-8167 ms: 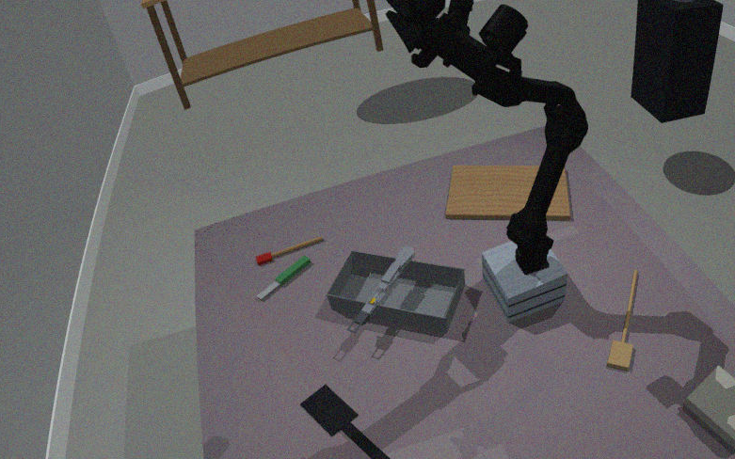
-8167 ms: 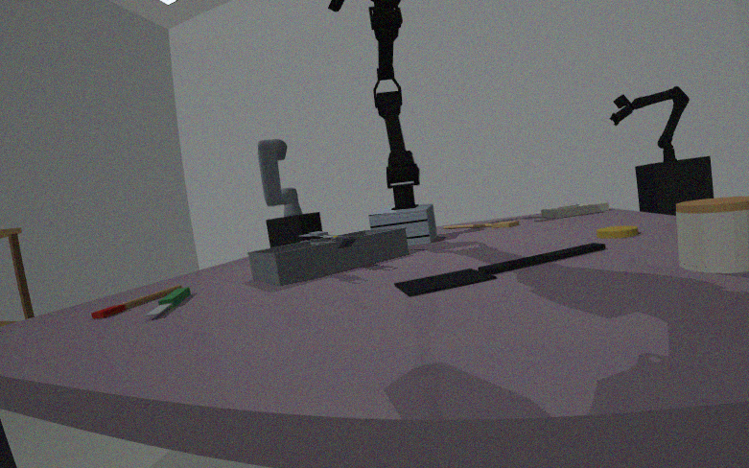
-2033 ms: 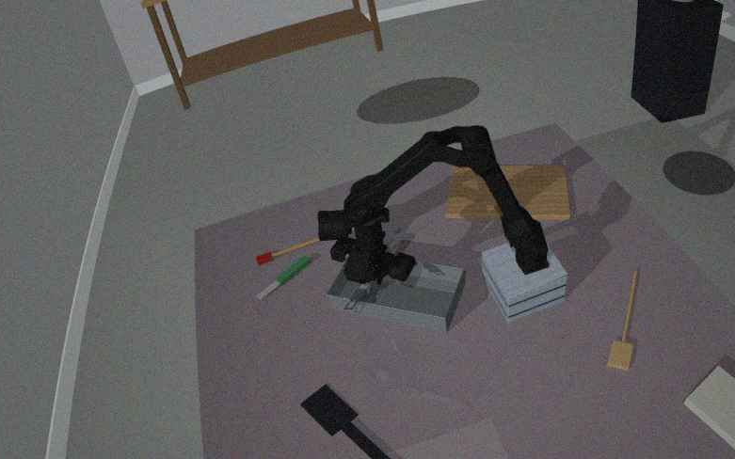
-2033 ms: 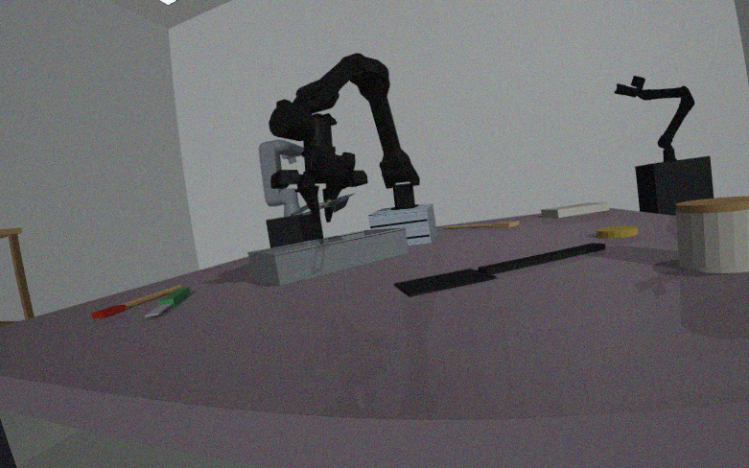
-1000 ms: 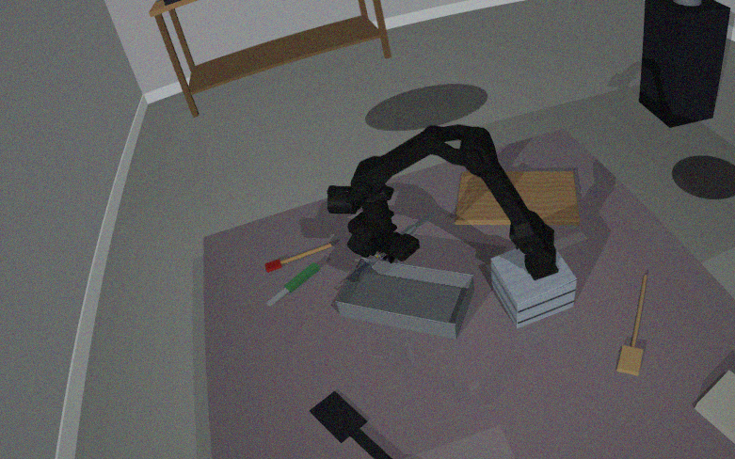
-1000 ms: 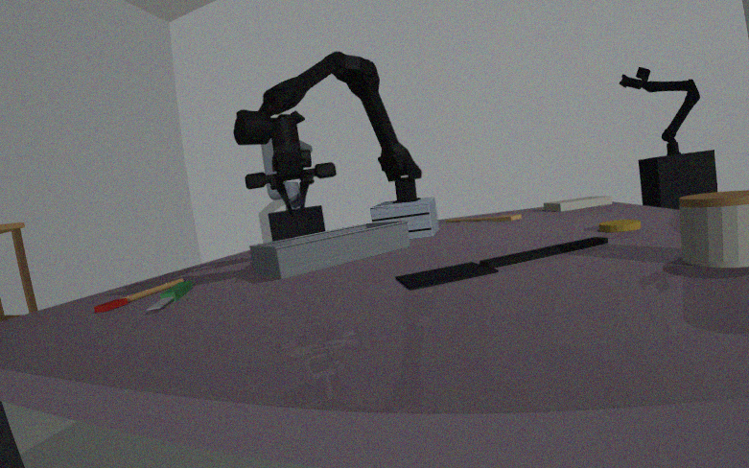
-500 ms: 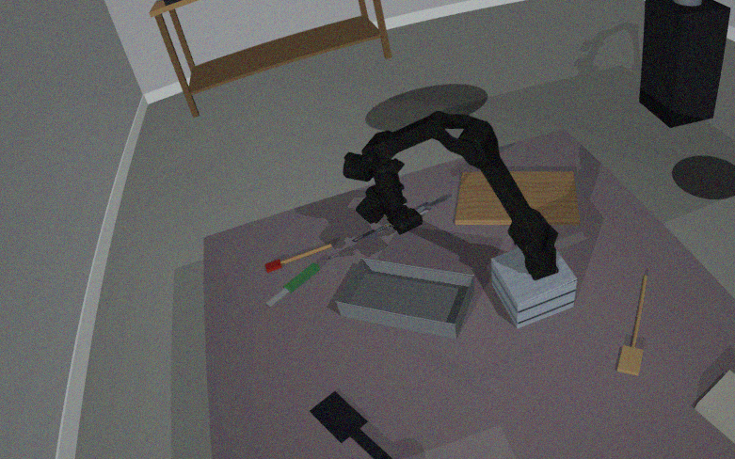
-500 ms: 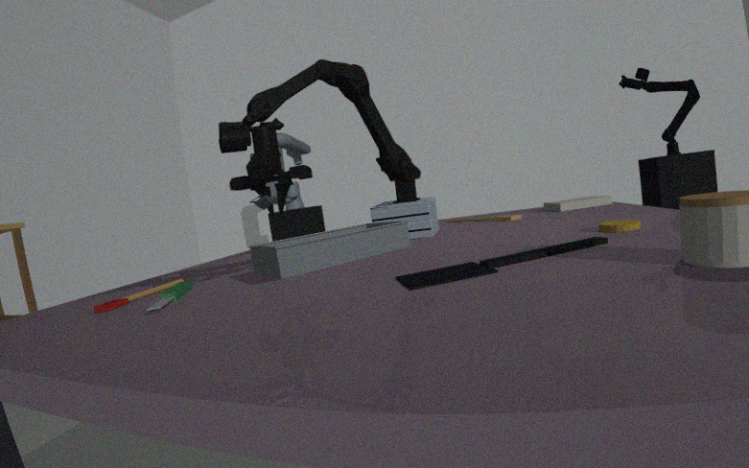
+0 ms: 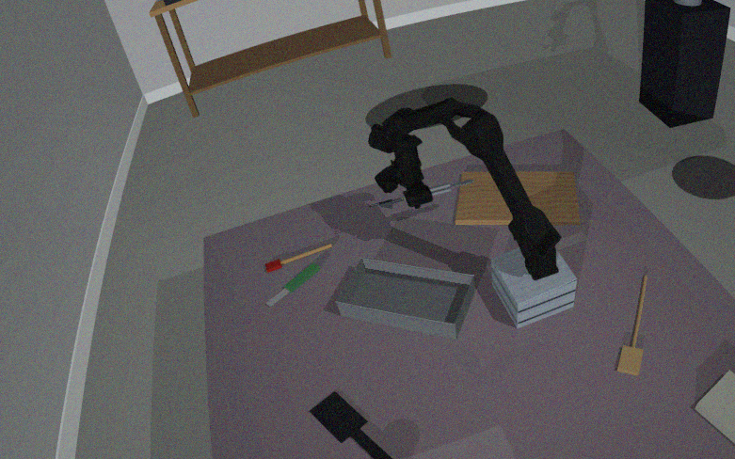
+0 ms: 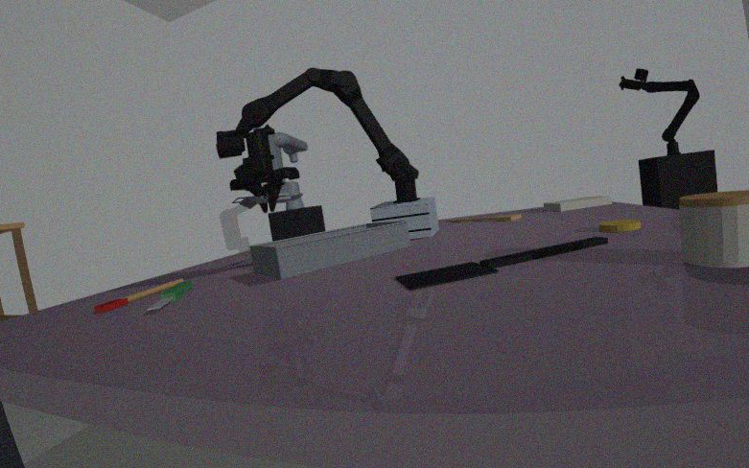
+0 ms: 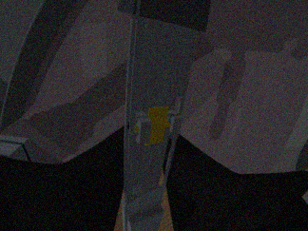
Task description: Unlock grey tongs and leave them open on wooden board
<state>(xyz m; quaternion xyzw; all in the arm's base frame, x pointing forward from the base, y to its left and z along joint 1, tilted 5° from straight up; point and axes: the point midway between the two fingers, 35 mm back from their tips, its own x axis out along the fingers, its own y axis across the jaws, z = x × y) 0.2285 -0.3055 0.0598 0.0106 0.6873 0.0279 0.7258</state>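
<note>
Now: gripper tip 320 mm past the wooden board, 120 mm above it and 70 mm to the left of it. From my gripper tip the other things lie so: yellow lock piece: 40 mm above, 20 mm ahead; then green-handled tool: 380 mm ahead, 120 mm below, 60 mm to the left; then grey roasting tin: 220 mm to the left, 100 mm below, 90 mm ahead.
</note>
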